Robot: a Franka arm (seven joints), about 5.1 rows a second.
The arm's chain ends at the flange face. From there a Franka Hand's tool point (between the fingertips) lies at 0.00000 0.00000 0.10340 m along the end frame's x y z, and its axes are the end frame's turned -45 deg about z.
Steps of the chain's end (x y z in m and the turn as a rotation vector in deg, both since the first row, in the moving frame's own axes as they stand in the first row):
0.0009 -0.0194 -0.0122 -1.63 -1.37 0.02
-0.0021 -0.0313 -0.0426 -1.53 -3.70 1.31
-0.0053 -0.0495 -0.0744 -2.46 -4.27 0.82
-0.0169 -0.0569 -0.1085 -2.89 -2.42 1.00
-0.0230 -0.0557 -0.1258 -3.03 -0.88 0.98
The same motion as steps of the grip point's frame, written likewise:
0.0105 -0.0128 -0.0123 -0.18 -2.12 0.02
0.0140 -0.0265 -0.0429 1.53 -3.70 1.31
0.0227 -0.0411 -0.0748 1.28 -4.76 0.82
0.0215 -0.0516 -0.1087 -0.33 -3.75 1.00
0.0181 -0.0529 -0.1260 -1.52 -2.76 0.98

